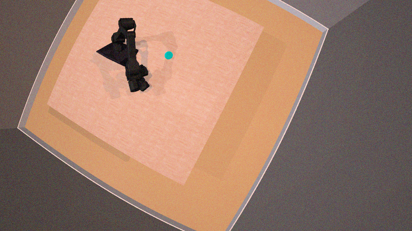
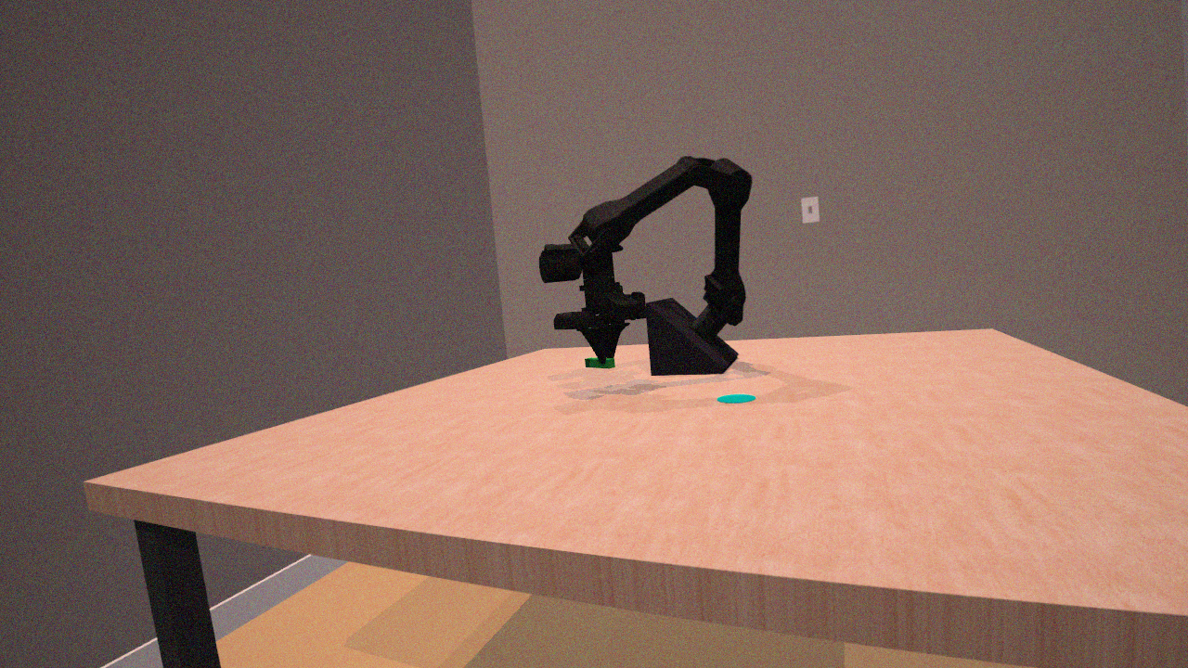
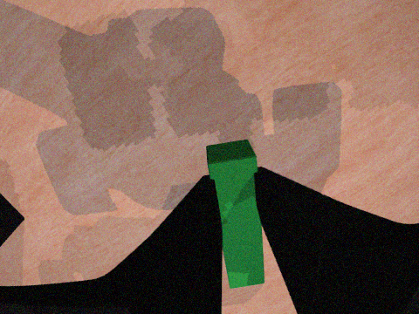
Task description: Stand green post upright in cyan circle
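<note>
Right now my gripper tip is 24 cm to the right of the cyan circle, 8 cm short of it and 5 cm above it. The rest, counted from my gripper tip: green post 2 cm to the right, 1 cm behind.
</note>
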